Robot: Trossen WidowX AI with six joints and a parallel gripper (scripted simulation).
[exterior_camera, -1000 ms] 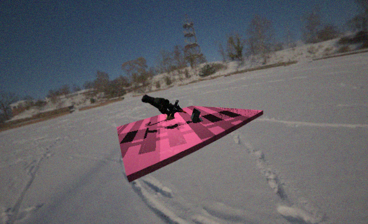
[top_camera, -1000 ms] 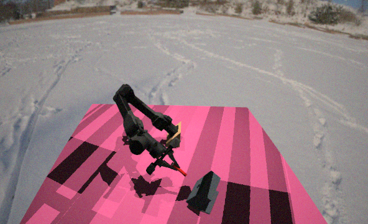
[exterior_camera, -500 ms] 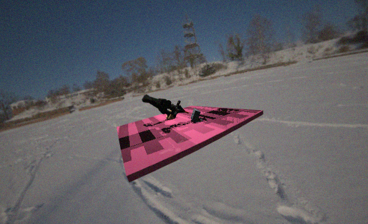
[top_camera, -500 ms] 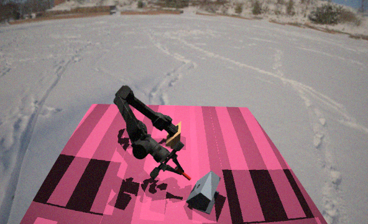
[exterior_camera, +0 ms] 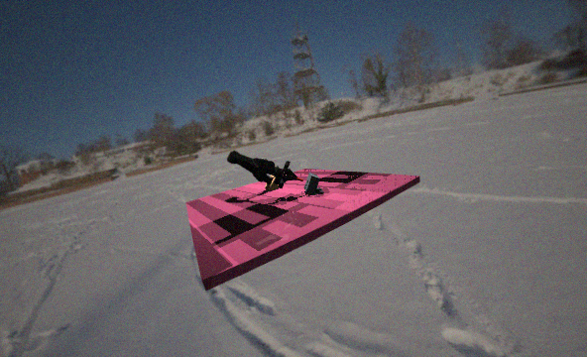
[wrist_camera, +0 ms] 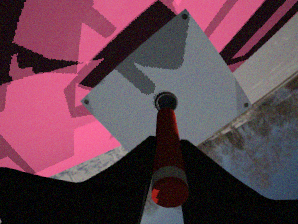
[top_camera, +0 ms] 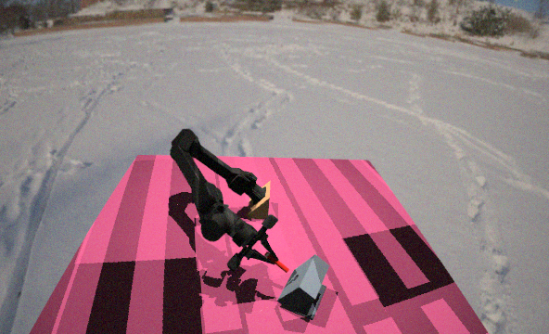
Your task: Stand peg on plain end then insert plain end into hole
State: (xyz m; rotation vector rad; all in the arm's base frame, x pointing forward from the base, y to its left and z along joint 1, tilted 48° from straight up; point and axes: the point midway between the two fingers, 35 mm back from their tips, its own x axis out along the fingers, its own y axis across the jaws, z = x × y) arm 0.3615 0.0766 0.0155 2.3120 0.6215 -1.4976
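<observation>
Now: the grey sloped panel 80 mm to the left of my gripper tip, 50 mm below it and 30 mm ahead of it. From my gripper tip the other things lie so: red peg: 10 mm to the right, 10 mm behind, 10 mm above.
</observation>
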